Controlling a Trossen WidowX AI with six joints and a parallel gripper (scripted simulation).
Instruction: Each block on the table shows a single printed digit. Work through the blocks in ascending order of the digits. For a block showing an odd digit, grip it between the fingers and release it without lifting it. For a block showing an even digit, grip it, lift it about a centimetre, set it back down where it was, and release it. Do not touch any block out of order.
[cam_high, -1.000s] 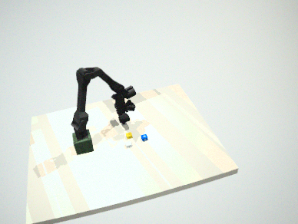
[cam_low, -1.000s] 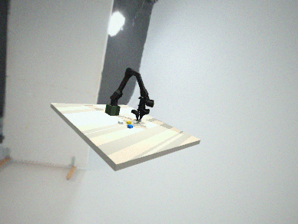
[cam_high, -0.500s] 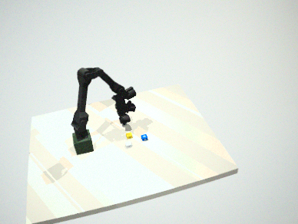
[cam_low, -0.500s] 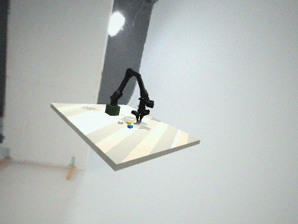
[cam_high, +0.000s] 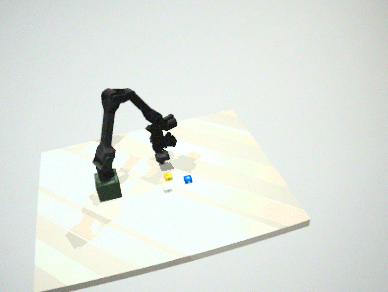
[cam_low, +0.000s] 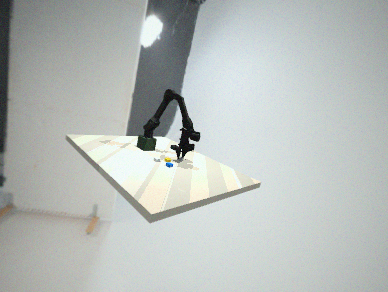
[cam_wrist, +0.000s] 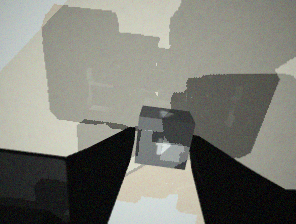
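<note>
The grey block lies right at my gripper tip. Round my gripper tip: blue block (18 cm to the right, 6 cm ahead); then yellow block (12 cm to the right, 1 cm behind); then white block (19 cm to the right, 4 cm behind).
</note>
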